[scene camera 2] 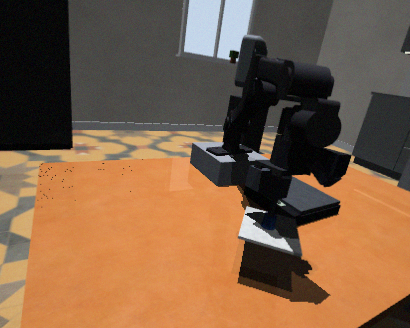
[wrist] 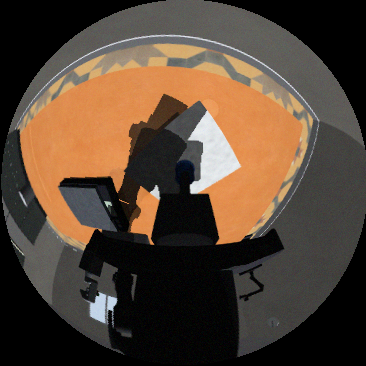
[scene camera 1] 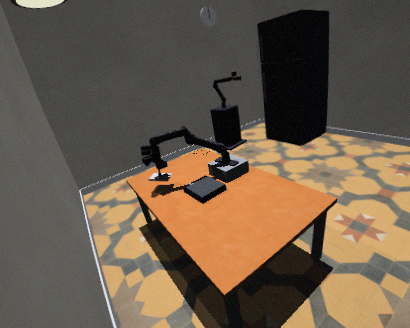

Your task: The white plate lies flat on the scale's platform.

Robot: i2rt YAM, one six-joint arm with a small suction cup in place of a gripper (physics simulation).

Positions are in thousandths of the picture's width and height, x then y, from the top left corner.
Note:
My suction cup (scene camera 2: 655,681) holds a white plate, clear of everything else. The table carries a black scale (scene camera 2: 745,620).
The black scale is seen too in the wrist view (wrist: 258,553) and in scene camera 1 (scene camera 1: 499,575). My suction cup also shows in the wrist view (wrist: 499,452).

